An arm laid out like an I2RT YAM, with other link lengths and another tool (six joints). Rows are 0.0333 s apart.
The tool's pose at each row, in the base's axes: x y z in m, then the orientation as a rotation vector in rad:
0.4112, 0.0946, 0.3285, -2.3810, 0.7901, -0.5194
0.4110, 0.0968, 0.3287, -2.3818, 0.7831, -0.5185
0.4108, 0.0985, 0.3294, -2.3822, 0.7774, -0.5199
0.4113, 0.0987, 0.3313, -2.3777, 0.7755, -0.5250
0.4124, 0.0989, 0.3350, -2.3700, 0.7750, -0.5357
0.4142, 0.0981, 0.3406, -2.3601, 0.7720, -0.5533
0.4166, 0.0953, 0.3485, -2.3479, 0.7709, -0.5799
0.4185, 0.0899, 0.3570, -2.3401, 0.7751, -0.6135
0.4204, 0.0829, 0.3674, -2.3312, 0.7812, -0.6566
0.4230, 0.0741, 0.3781, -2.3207, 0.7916, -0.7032
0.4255, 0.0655, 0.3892, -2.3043, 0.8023, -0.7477
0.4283, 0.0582, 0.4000, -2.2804, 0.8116, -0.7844
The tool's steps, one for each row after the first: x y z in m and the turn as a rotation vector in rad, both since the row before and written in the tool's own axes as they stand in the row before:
-0.0015, -0.0015, 0.0006, 0.0018, -0.0026, -0.0044
-0.0011, -0.0015, 0.0000, 0.0018, -0.0006, -0.0040
0.0006, -0.0015, -0.0011, 0.0051, 0.0028, -0.0008
0.0014, -0.0029, -0.0021, 0.0078, 0.0070, -0.0002
0.0029, -0.0037, -0.0036, 0.0111, 0.0111, -0.0027
0.0051, -0.0042, -0.0057, 0.0128, 0.0181, -0.0030
0.0067, -0.0027, -0.0073, 0.0070, 0.0250, -0.0034
0.0083, -0.0029, -0.0091, 0.0072, 0.0324, -0.0044
0.0104, -0.0023, -0.0092, 0.0063, 0.0363, -0.0024
0.0107, -0.0026, -0.0091, 0.0106, 0.0349, 0.0007
0.0102, -0.0035, -0.0079, 0.0169, 0.0290, 0.0051

